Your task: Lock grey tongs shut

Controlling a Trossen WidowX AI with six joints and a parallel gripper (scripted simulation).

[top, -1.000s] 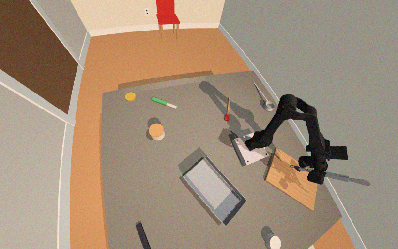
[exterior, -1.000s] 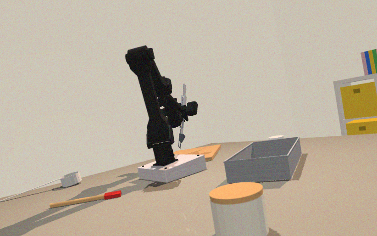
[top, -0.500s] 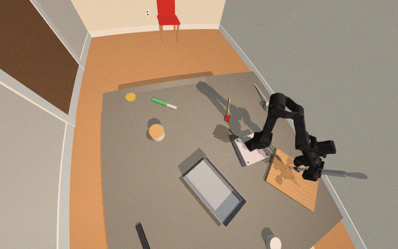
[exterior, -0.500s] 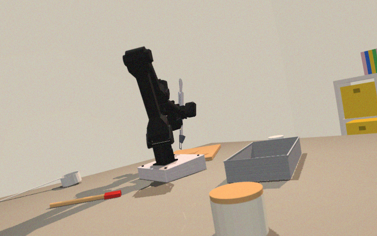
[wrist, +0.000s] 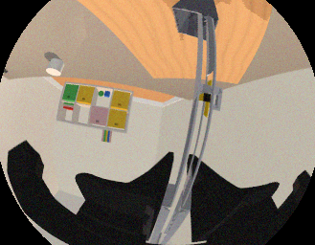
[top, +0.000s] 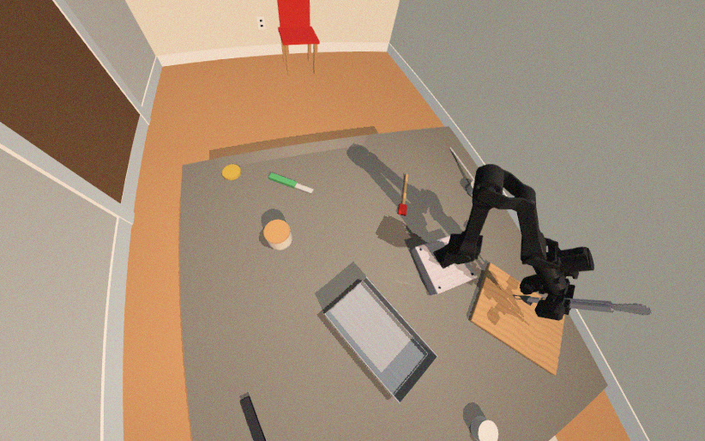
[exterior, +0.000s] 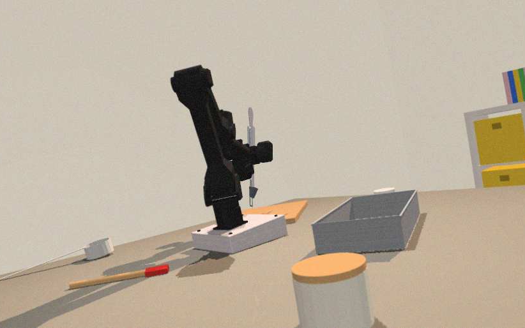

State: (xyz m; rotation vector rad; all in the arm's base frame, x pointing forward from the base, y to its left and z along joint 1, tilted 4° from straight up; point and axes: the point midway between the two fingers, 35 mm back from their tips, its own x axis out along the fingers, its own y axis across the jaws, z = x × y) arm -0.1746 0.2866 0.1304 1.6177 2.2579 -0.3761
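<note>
The wooden board is 17 cm below my gripper tip. From my gripper tip the other things lie so: grey roasting tin: 50 cm ahead, 19 cm to the right, 15 cm below; red-tipped spatula: 58 cm to the right, 18 cm below, 18 cm ahead; lidded white jar: 68 cm ahead, 59 cm to the right, 15 cm below.
</note>
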